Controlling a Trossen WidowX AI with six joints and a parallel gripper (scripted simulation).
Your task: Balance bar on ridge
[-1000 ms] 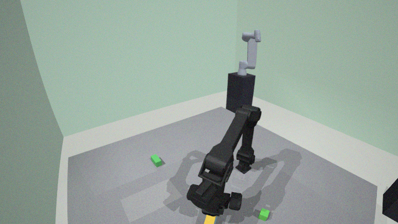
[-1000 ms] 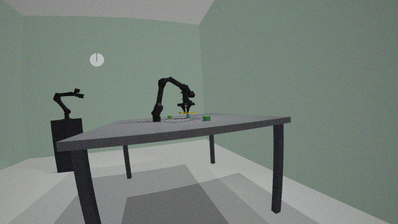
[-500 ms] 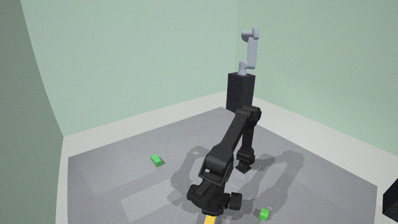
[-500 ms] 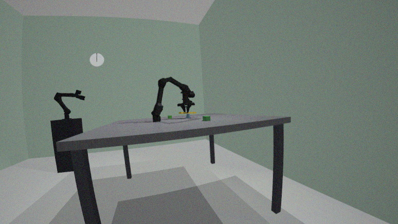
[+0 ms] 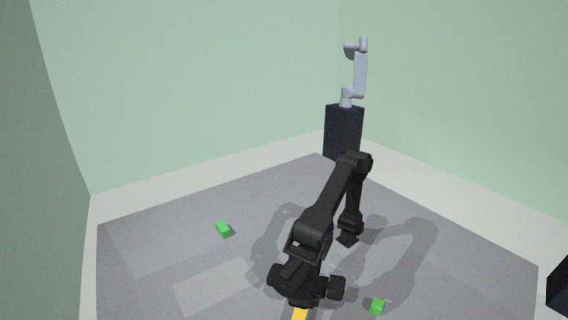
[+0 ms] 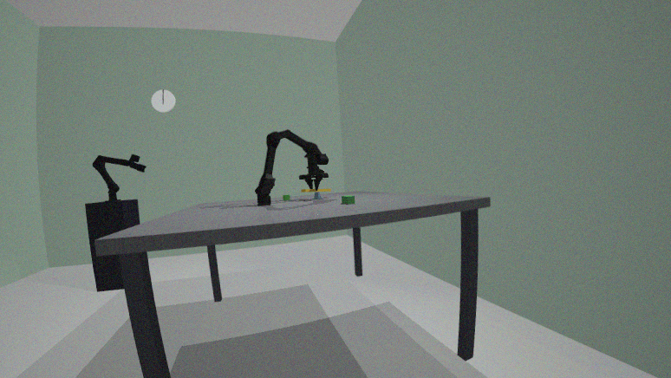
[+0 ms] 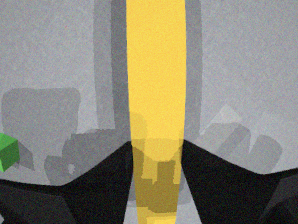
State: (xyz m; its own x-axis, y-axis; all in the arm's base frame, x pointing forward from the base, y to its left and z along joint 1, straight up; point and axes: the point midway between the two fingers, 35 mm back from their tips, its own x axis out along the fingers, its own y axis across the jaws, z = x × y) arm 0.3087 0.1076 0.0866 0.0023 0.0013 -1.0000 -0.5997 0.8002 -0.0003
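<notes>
My gripper tip is now 20 mm short of the yellow bar and 20 mm to the right of it.
</notes>
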